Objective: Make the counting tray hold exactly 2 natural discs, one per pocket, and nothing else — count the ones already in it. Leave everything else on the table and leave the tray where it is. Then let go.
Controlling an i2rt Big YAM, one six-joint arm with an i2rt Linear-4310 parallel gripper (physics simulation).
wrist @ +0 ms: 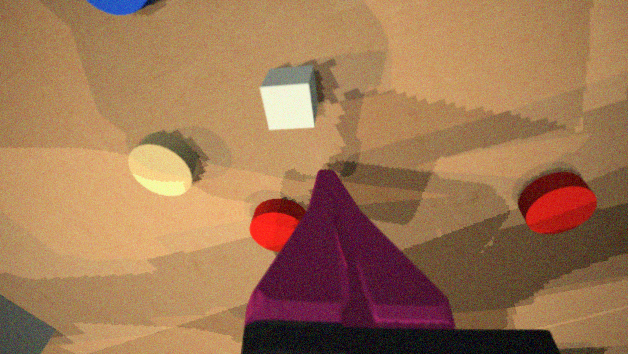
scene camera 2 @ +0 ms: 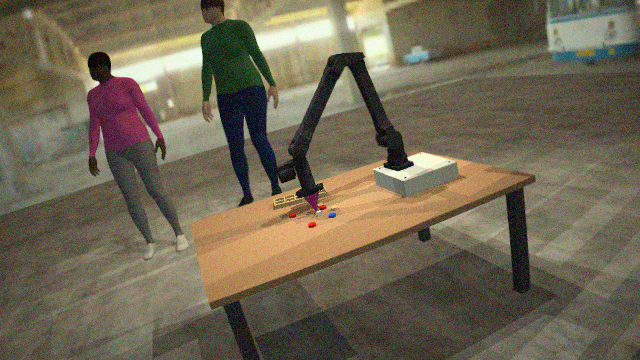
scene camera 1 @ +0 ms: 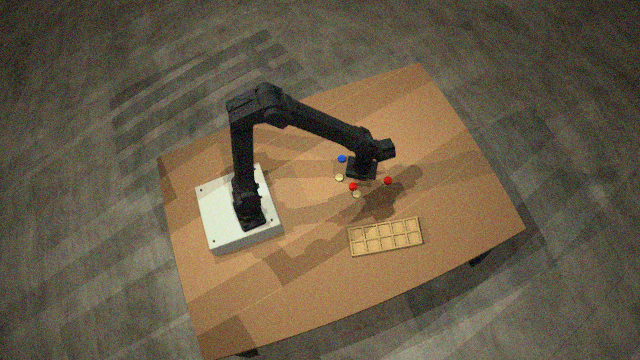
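Note:
The wooden counting tray (scene camera 1: 387,250) (scene camera 2: 287,204) has two rows of pockets; no disc shows in them in scene camera 1. One natural disc (scene camera 1: 339,177) (scene camera 2: 333,208) (wrist: 160,170) lies on the table. Another natural disc (scene camera 1: 356,194) lies beside a red disc (scene camera 1: 353,186) (scene camera 2: 322,207) (wrist: 275,225); the fingers hide this natural disc in the wrist view. My gripper (scene camera 2: 317,210) (wrist: 324,180) is shut and empty, its tips above the table between that red disc and a white cube (scene camera 2: 318,213) (wrist: 289,105). The arm hides the fingers in scene camera 1.
A second red disc (scene camera 1: 387,180) (scene camera 2: 292,215) (wrist: 557,202) lies across from the first. A third red disc (scene camera 2: 312,225) shows in scene camera 2. A blue disc (scene camera 1: 342,158) (scene camera 2: 332,215) (wrist: 120,4) lies past the natural disc. The arm stands on a white base (scene camera 1: 215,220) (scene camera 2: 430,176).

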